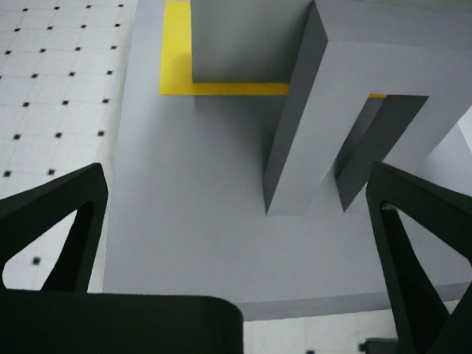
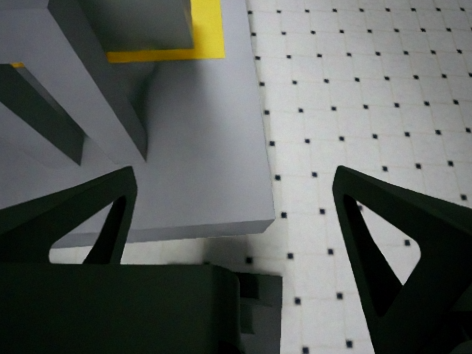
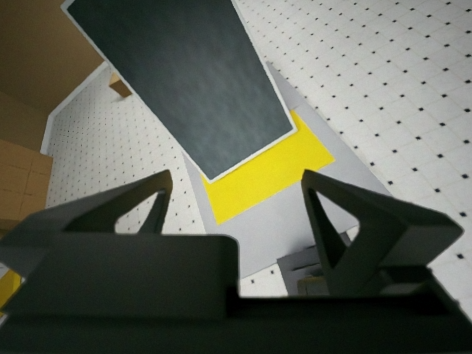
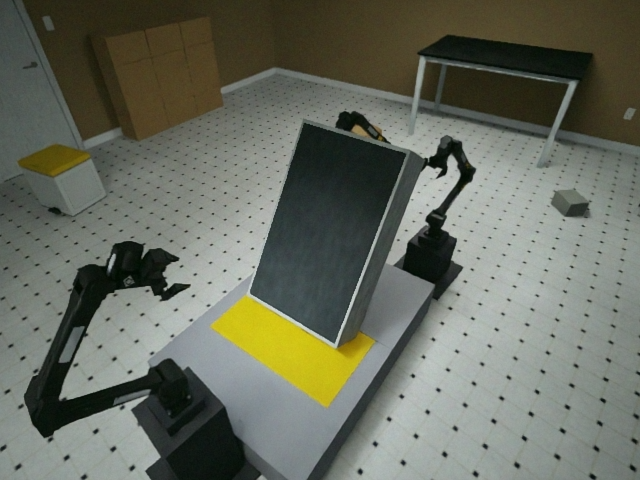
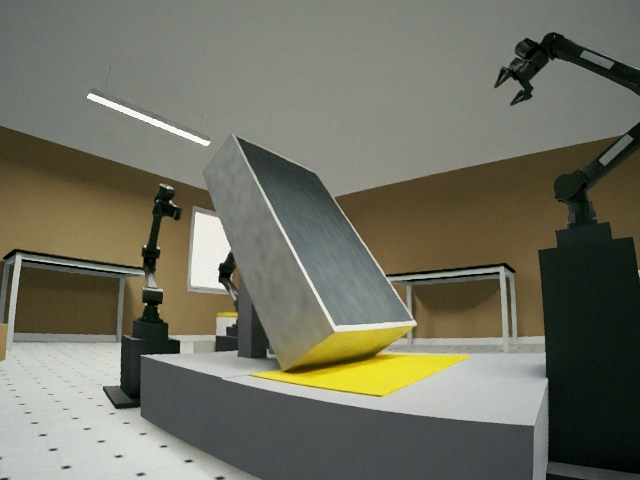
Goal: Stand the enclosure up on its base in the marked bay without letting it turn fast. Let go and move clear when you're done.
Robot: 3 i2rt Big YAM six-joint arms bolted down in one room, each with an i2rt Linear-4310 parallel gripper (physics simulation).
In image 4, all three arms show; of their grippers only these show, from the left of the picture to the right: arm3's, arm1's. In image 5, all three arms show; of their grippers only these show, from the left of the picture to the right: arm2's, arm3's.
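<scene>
The enclosure (image 1: pixel 245 40) (image 2: pixel 140 25) (image 3: pixel 190 80) (image 4: pixel 325 232) (image 5: pixel 299 248) is a tall grey box with a dark front. It is tilted back, its lower rear edge at the yellow bay (image 1: pixel 175 50) (image 2: pixel 210 30) (image 3: pixel 265 175) (image 4: pixel 289 351) (image 5: pixel 392 372) and its yellow base raised at the front. A slotted grey support (image 1: pixel 310 130) (image 2: pixel 65 75) (image 5: pixel 250 330) stands behind it. My arm1 gripper (image 1: pixel 237 170) (image 4: pixel 432 170) and arm2 gripper (image 2: pixel 235 170) are open behind it, apart from it. My arm3 gripper (image 3: pixel 237 172) (image 4: pixel 183 271) (image 5: pixel 504 95) is open in front, apart from it.
The bay lies on a low grey platform (image 1: pixel 200 240) (image 2: pixel 210 175) (image 4: pixel 268 413) (image 5: pixel 336 428). Arm3's dark pedestal (image 4: pixel 201 439) (image 5: pixel 589 335) stands at its front end. A black-topped table (image 4: pixel 506 56), a grey block (image 4: pixel 570 202) and a yellow-lidded white bin (image 4: pixel 69 186) stand farther off.
</scene>
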